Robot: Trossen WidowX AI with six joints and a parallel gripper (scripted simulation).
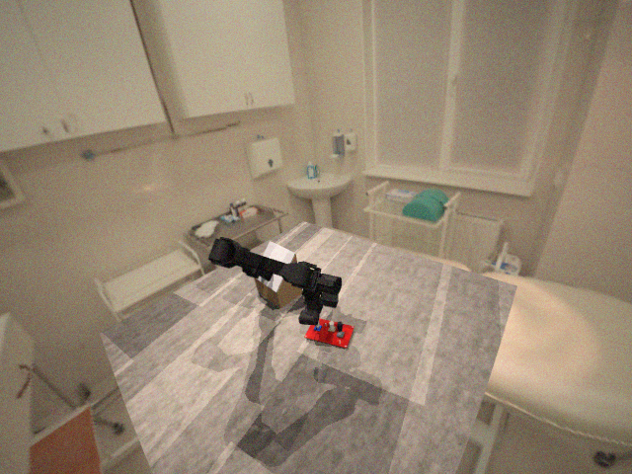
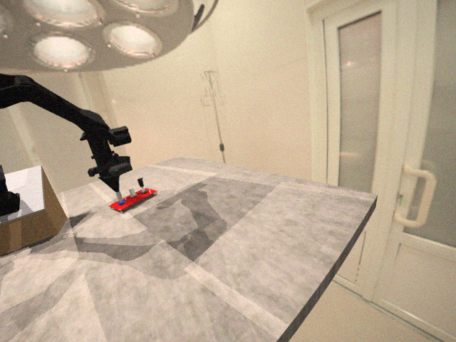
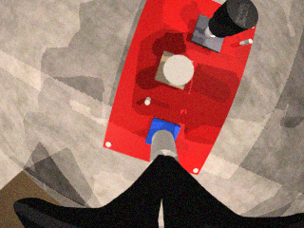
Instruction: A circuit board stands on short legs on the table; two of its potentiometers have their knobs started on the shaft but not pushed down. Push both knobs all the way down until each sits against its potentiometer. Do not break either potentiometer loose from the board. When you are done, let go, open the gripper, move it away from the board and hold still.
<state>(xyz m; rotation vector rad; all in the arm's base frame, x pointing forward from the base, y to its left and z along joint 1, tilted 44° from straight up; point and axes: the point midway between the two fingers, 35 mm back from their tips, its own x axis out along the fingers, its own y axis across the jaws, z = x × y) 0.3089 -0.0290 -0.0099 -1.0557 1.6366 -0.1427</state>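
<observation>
The grey knob lies 20 mm below my gripper tip. Also, from my gripper tip: black knob: 90 mm ahead, 30 mm to the left.
</observation>
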